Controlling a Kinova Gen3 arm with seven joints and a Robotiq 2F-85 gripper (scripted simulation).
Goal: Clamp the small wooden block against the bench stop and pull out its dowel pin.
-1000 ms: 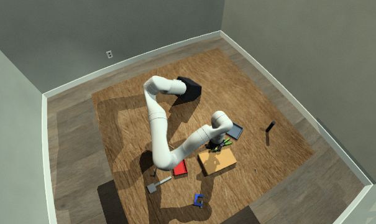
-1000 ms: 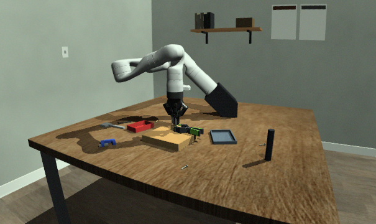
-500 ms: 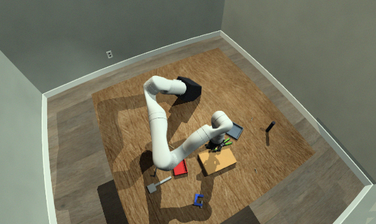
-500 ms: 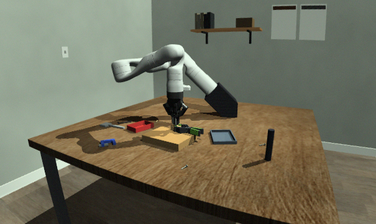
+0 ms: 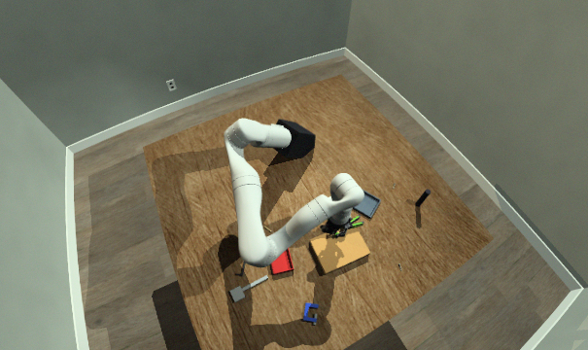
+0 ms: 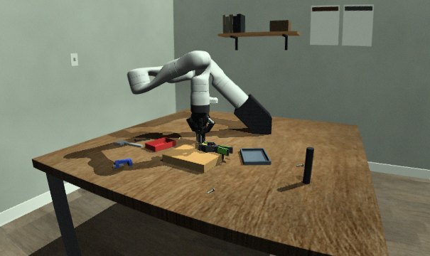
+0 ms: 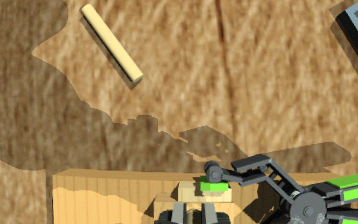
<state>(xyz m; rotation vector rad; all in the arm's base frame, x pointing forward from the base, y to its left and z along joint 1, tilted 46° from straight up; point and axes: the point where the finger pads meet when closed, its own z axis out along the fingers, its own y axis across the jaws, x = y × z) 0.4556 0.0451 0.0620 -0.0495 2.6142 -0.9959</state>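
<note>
Now: hand 2 cm above the dowel pin. Round my hand: thin pale stick 12 cm behind, 7 cm below, 5 cm to the right; small wooden block 4 cm below; tan bench board 6 cm ahead, 5 cm below.
</note>
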